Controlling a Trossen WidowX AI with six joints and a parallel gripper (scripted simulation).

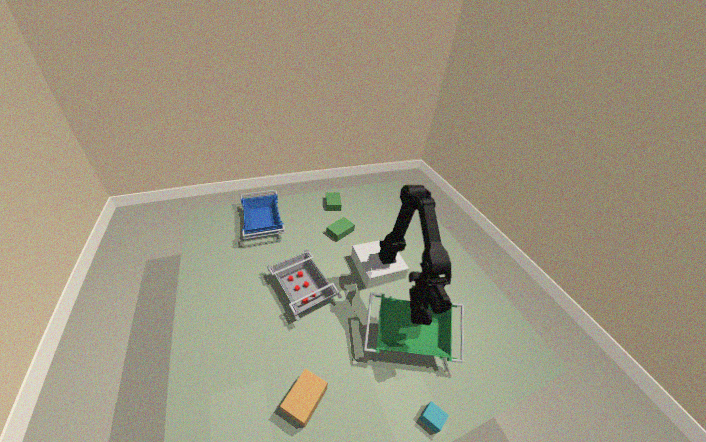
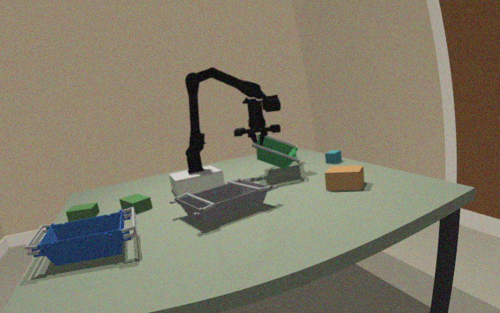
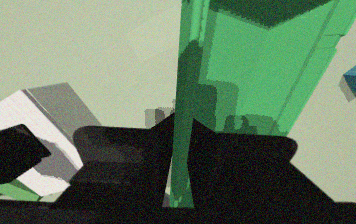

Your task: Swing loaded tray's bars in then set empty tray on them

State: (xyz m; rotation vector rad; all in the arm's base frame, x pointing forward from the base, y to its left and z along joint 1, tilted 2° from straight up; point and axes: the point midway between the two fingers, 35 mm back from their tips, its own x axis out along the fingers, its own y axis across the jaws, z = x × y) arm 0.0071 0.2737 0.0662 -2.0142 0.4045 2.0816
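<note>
The green tray lies 7 cm to the left of my gripper tip and 3 cm ahead of it. From my gripper tip the other things lie so: orange block 40 cm ahead, 18 cm to the left, 7 cm below; then cyan block 31 cm to the left, 8 cm below, 5 cm ahead; then red block 41 cm ahead, 28 cm to the right, 9 cm below.
</note>
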